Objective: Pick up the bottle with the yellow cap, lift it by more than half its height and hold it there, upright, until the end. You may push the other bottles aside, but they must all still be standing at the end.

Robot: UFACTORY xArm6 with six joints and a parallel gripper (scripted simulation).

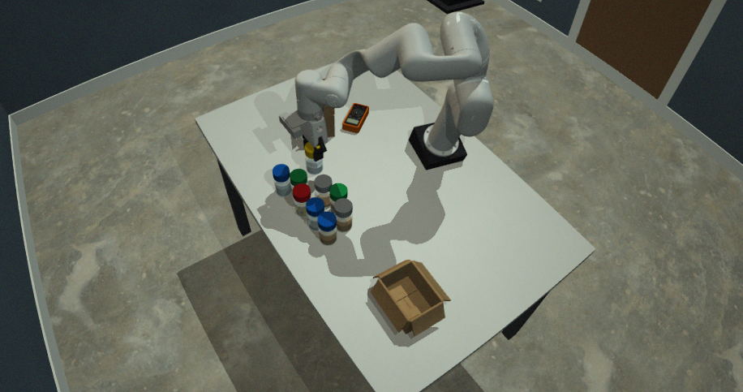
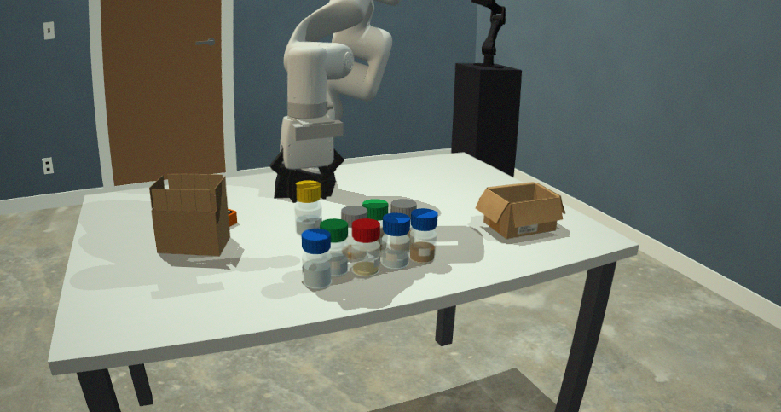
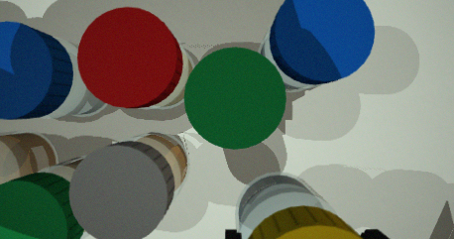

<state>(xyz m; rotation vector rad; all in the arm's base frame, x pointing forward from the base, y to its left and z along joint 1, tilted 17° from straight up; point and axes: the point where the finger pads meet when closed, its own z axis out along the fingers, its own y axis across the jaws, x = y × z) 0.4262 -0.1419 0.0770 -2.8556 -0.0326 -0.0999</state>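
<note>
My hand is 40 mm above the yellow-capped bottle. From my hand the other things lie so: red-capped bottle (90 mm ahead, 90 mm to the left, 100 mm below); then cardboard box (140 mm behind, 240 mm to the right, 90 mm below); then green-capped bottle (70 mm ahead, 30 mm to the left, 100 mm below).
</note>
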